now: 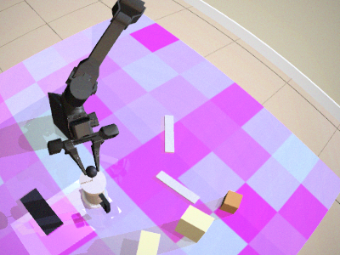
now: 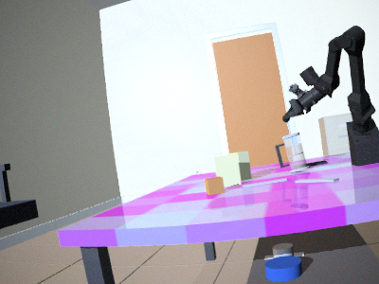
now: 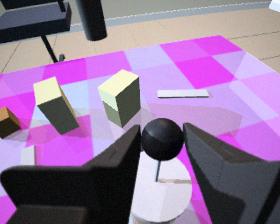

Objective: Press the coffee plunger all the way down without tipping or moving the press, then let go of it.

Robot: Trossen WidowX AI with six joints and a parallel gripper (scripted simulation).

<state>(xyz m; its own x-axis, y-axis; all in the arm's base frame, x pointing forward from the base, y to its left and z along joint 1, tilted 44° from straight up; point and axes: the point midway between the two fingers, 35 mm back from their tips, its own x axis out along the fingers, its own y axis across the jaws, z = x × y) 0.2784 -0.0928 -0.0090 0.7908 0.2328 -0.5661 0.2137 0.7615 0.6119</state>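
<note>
Now: gripper tip 11 cm above the coffee press and 1 cm to the right of it. Round my gripper tip: orange cube 34 cm to the left, 23 cm ahead, 19 cm below; black flat block 21 cm below, 17 cm to the right, 8 cm behind.
</note>
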